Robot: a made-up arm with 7 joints. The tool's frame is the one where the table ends. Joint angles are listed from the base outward.
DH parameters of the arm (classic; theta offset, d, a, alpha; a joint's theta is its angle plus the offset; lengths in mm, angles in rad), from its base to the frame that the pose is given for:
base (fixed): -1.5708 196.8 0 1.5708
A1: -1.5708 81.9 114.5 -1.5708
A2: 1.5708 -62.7 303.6 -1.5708
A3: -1.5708 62 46.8 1.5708
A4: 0 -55.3 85.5 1.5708
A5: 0 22.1 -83.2 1.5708
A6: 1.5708 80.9 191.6 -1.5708
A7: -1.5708 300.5 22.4 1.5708
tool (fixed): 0 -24.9 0 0
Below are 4 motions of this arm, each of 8 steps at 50 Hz.
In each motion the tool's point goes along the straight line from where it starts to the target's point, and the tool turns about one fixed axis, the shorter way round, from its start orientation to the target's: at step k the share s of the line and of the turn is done. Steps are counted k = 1, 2, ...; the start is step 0. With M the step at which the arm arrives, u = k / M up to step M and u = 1 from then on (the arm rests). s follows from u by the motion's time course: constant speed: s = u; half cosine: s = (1 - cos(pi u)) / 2; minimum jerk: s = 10 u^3 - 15 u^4 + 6 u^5.
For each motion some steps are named. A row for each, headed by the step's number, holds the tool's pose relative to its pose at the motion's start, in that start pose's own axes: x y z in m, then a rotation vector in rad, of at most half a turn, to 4 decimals.
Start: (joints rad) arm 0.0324 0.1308 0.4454 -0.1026 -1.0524 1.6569 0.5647
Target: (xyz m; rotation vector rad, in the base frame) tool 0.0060 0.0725 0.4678 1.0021 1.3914 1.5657
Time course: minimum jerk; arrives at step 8
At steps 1, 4, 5, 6, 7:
1: 0.0003 0.0000 0.0000 -0.0009 -0.0020 -0.0002
4: 0.0108 -0.0003 -0.0011 -0.0288 -0.0618 -0.0066
5: 0.0156 -0.0005 -0.0016 -0.0417 -0.0896 -0.0095
6: 0.0193 -0.0006 -0.0020 -0.0516 -0.1108 -0.0118
7: 0.0212 -0.0007 -0.0022 -0.0566 -0.1216 -0.0129

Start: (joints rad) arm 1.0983 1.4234 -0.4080 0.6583 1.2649 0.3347 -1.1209
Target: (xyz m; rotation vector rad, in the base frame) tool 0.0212 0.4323 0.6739 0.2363 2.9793 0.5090
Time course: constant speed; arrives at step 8
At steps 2, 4, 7, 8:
2: -0.0041 0.0066 0.0131 0.0252 0.0066 0.0147
4: -0.0081 0.0132 0.0263 0.0505 0.0131 0.0293
7: -0.0142 0.0231 0.0460 0.0883 0.0229 0.0513
8: -0.0162 0.0264 0.0525 0.1009 0.0262 0.0586

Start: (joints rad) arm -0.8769 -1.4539 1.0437 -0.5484 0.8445 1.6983 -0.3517
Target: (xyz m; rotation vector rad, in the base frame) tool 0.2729 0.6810 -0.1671 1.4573 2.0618 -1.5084
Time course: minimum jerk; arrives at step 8
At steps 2, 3, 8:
2: 0.0062 0.0014 0.0076 0.0106 -0.0086 -0.0059
3: 0.0164 0.0036 0.0201 0.0281 -0.0229 -0.0156
8: 0.0595 0.0133 0.0730 0.1023 -0.0832 -0.0568

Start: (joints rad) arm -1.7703 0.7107 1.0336 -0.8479 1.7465 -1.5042 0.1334
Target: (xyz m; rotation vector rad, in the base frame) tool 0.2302 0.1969 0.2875 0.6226 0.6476 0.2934
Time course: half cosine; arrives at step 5
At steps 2, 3, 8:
2: -0.0031 0.0004 -0.0016 -0.0038 -0.0051 0.0168
3: -0.0059 0.0008 -0.0031 -0.0071 -0.0097 0.0319
8: -0.0091 0.0013 -0.0047 -0.0109 -0.0148 0.0487

